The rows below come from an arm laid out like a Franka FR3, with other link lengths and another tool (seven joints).
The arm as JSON. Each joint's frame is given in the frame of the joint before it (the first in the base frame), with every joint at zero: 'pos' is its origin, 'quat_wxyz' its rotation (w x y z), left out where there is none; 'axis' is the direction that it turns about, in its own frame. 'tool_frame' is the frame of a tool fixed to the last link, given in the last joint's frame.
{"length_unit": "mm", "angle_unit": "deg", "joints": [
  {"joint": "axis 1", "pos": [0.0, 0.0, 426.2], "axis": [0.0, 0.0, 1.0]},
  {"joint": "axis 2", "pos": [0.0, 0.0, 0.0], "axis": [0.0, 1.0, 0.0]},
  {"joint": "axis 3", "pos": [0.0, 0.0, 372.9], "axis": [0.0, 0.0, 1.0]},
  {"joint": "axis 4", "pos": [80.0, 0.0, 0.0], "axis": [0.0, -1.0, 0.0]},
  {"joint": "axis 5", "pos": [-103.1, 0.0, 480.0], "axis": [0.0, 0.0, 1.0]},
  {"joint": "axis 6", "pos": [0.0, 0.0, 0.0], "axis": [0.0, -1.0, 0.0]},
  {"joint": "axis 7", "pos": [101.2, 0.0, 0.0], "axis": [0.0, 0.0, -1.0]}
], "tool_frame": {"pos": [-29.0, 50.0, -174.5], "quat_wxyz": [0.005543, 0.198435, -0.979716, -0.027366]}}
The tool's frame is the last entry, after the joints.
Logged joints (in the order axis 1, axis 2, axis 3, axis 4, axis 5, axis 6, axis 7), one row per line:
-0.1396 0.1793 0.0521 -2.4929 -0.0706 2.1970 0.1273
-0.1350 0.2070 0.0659 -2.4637 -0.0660 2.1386 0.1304
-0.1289 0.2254 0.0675 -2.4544 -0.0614 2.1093 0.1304
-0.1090 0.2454 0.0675 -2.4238 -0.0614 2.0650 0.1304
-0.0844 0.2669 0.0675 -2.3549 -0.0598 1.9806 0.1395
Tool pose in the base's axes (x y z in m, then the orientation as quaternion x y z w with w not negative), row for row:
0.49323 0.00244 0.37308 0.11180 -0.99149 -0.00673 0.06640
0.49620 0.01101 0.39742 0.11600 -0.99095 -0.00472 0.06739
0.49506 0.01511 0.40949 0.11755 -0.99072 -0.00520 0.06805
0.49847 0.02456 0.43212 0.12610 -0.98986 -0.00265 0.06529
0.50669 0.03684 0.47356 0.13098 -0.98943 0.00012 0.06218
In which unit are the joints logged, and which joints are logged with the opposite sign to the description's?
The joints are logged in radians. Opposite sign: axis 2.
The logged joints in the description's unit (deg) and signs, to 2 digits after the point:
-8.00 -10.27 2.99 -142.83 -4.05 125.88 7.29
-7.73 -11.86 3.78 -141.16 -3.78 122.53 7.47
-7.39 -12.91 3.87 -140.63 -3.52 120.85 7.47
-6.25 -14.06 3.87 -138.87 -3.52 118.32 7.47
-4.84 -15.29 3.87 -134.93 -3.43 113.48 7.99

